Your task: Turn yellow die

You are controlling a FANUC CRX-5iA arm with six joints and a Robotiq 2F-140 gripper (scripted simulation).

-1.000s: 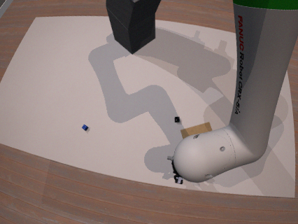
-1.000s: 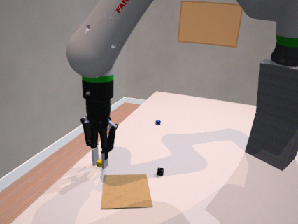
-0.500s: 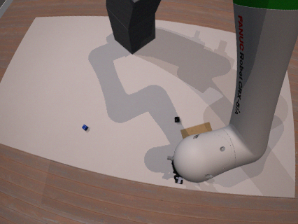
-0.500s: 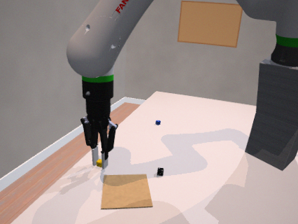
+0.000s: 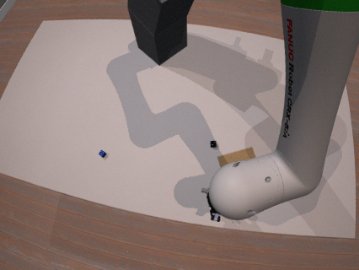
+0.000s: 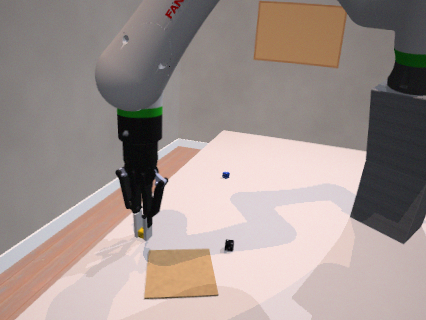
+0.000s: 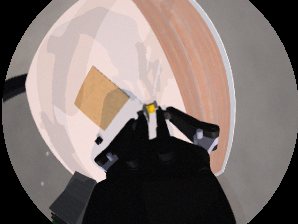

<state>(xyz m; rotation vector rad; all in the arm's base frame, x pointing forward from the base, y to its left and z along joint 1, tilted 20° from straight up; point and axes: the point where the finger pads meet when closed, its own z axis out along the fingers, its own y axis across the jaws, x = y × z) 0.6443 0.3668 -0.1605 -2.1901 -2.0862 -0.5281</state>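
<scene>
My gripper is now 2 cm above the yellow die. From my hand the other things lie so: black die 21 cm behind, 5 cm to the right, 2 cm below; blue die 44 cm to the right, 7 cm behind, 2 cm below; brown mat 14 cm behind, 7 cm to the left, 3 cm below.
</scene>
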